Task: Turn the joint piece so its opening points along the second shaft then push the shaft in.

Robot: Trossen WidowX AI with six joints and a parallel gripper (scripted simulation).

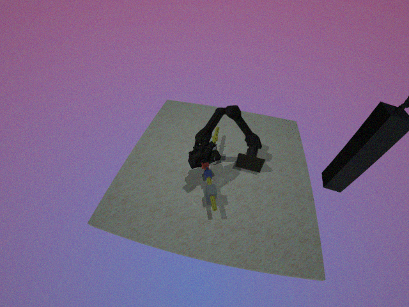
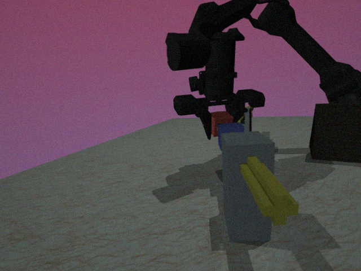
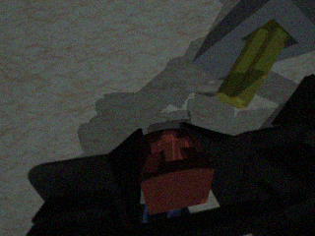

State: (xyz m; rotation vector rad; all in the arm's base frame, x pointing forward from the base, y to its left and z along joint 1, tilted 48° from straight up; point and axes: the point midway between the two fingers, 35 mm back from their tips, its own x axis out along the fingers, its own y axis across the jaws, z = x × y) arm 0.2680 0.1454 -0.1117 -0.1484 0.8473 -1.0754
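My gripper tip is now 20 mm past the red joint piece, 20 mm to the right of it and 30 mm below it.
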